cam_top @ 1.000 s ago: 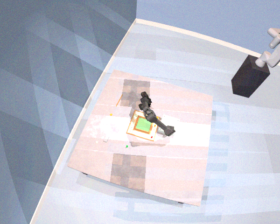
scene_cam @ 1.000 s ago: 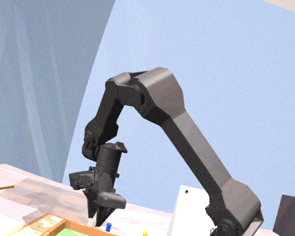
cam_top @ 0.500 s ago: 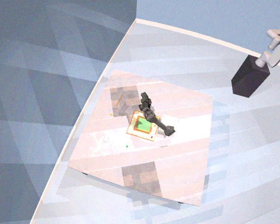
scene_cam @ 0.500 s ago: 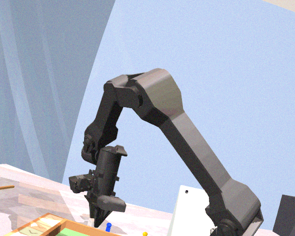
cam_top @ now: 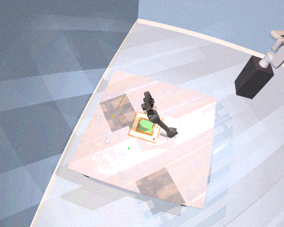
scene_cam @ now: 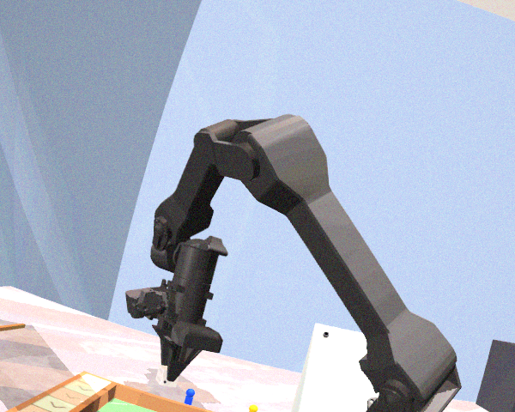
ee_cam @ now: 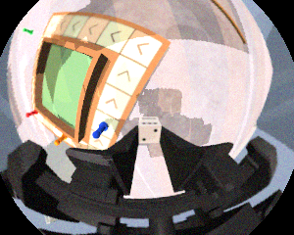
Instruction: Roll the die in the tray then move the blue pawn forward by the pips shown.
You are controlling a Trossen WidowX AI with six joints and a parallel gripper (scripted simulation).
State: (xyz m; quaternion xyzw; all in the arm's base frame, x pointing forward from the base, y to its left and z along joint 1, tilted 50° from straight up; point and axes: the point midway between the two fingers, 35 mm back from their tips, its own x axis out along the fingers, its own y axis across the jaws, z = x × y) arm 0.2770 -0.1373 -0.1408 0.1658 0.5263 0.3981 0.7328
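Right now the blue pawn is 60 mm to the left of my gripper tip, 40 mm behind it and 10 mm below it. Also, from my gripper tip: green tray 180 mm to the left, 30 mm below, 10 mm behind; white die right at my gripper tip; yellow pawn 130 mm behind, 70 mm to the left, 10 mm below.
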